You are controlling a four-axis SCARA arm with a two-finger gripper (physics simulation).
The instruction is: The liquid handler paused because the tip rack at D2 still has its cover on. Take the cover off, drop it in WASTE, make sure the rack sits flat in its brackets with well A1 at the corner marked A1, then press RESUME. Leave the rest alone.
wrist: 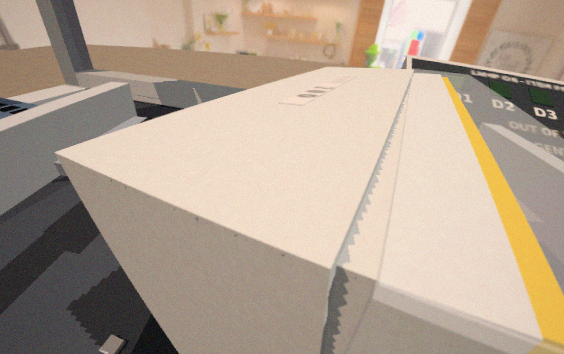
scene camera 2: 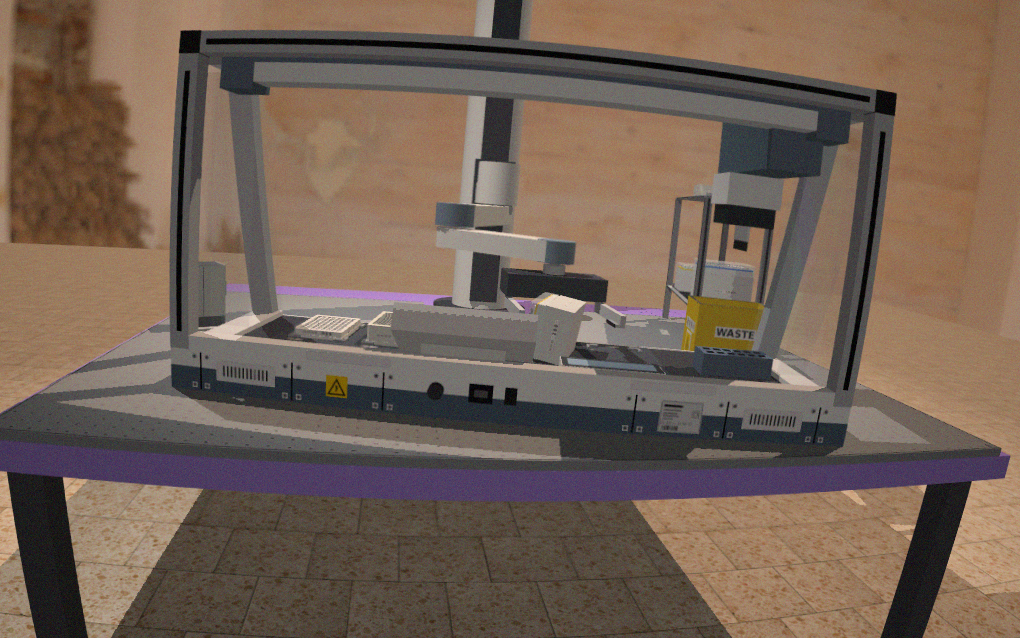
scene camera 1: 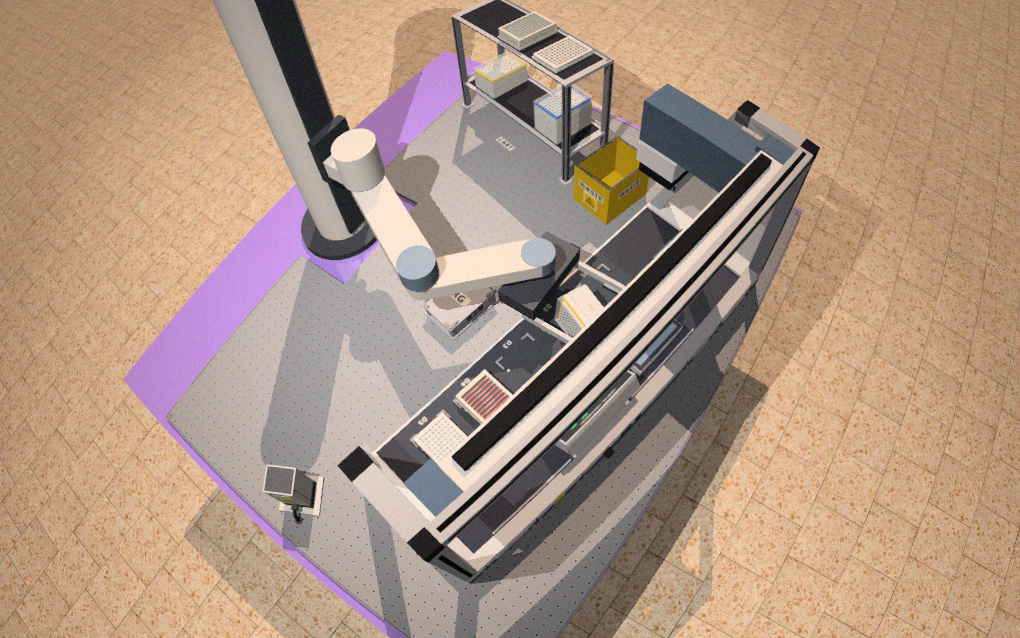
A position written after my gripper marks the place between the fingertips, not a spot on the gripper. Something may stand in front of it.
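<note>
Scene camera 1 shows a long gantry beam (scene camera 1: 529,397), a red-topped rack (scene camera 1: 484,395), a yellow WASTE bin (scene camera 1: 608,181) and my gripper (scene camera 1: 604,318). In the wrist view the red-topped rack is out of frame.
</note>
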